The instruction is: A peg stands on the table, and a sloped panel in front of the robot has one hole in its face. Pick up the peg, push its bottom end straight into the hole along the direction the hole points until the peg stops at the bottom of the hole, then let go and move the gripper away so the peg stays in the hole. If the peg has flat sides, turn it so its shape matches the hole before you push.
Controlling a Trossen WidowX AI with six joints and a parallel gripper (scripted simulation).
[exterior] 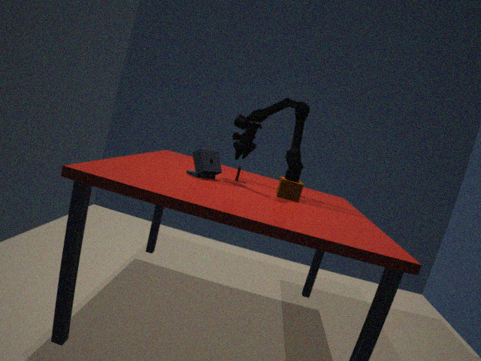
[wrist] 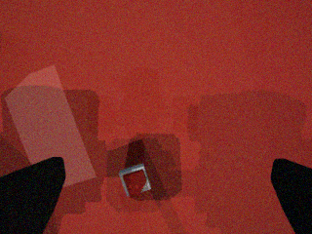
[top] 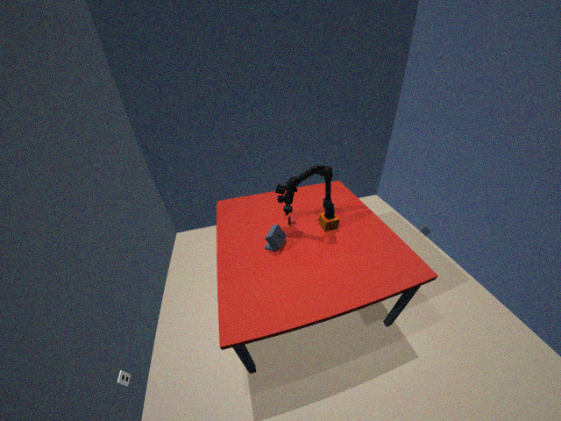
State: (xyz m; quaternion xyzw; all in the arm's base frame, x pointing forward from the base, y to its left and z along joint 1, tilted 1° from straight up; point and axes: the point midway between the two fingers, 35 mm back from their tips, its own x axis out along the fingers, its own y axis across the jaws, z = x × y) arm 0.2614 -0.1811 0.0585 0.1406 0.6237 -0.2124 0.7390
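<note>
My gripper tip is now 10 mm past the red peg, 20 mm to the right of it and 60 mm above it. Also, from my gripper tip: sloped panel: 170 mm ahead, 180 mm to the left, 40 mm below; then hole: 160 mm ahead, 200 mm to the left, 30 mm below.
</note>
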